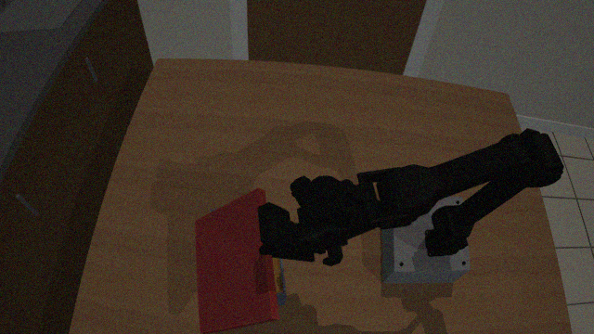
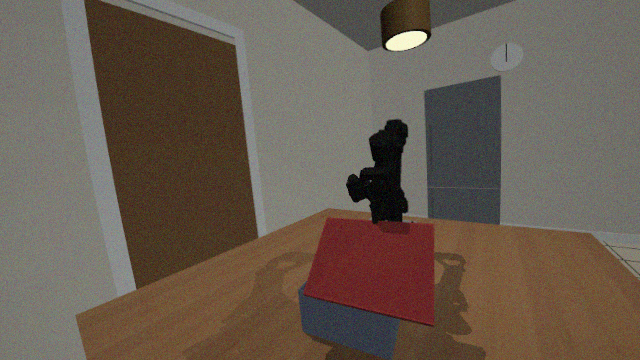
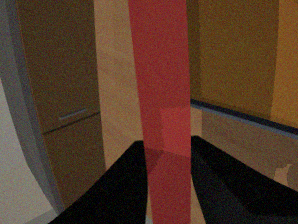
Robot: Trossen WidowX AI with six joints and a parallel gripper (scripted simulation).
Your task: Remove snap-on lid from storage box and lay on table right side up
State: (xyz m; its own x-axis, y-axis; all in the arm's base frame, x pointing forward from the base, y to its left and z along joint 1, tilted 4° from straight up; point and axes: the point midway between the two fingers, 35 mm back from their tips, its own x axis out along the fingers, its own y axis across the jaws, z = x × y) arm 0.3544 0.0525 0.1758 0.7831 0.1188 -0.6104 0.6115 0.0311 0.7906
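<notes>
My gripper tip is 6 cm short of the red lid, 1 cm to the right of it and 5 cm above it. Round my gripper tip: blue-grey storage box 4 cm ahead, 5 cm to the right, 18 cm below.
</notes>
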